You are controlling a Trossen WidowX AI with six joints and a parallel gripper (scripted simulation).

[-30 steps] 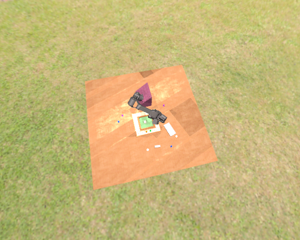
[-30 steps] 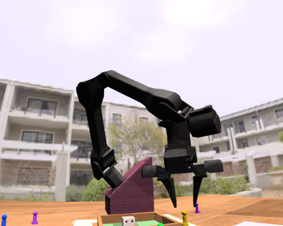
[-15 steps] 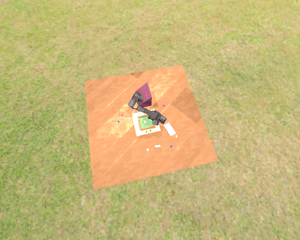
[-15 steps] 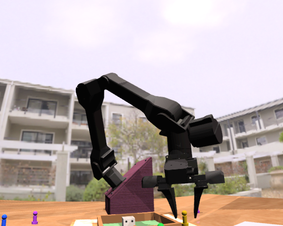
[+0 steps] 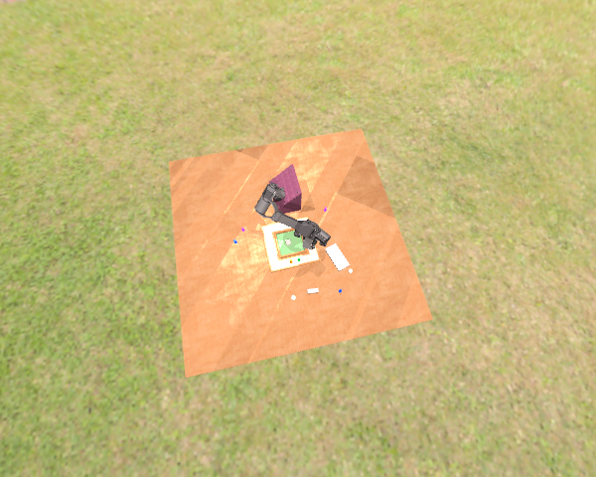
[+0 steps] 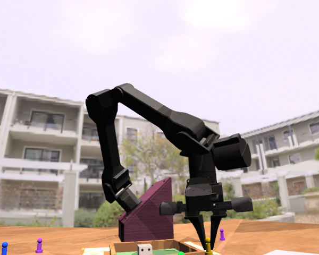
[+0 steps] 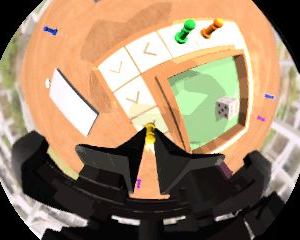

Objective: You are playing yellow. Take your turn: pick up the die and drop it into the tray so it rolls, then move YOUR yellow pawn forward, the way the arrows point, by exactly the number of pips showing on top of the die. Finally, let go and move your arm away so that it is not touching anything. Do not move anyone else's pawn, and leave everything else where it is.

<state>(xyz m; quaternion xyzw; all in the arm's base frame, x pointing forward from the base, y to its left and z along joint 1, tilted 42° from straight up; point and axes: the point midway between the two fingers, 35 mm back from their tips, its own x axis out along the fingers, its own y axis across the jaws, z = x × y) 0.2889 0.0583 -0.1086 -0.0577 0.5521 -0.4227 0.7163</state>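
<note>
Right now my gripper tip is 2 cm past the white die and 13 cm to the left of it. From my gripper tip the other things lie so: green pawn: 9 cm ahead, 9 cm to the right, 1 cm above; green-floored tray: 2 cm behind, 11 cm to the right, 1 cm below; yellow pawn: 1 cm above.
</note>
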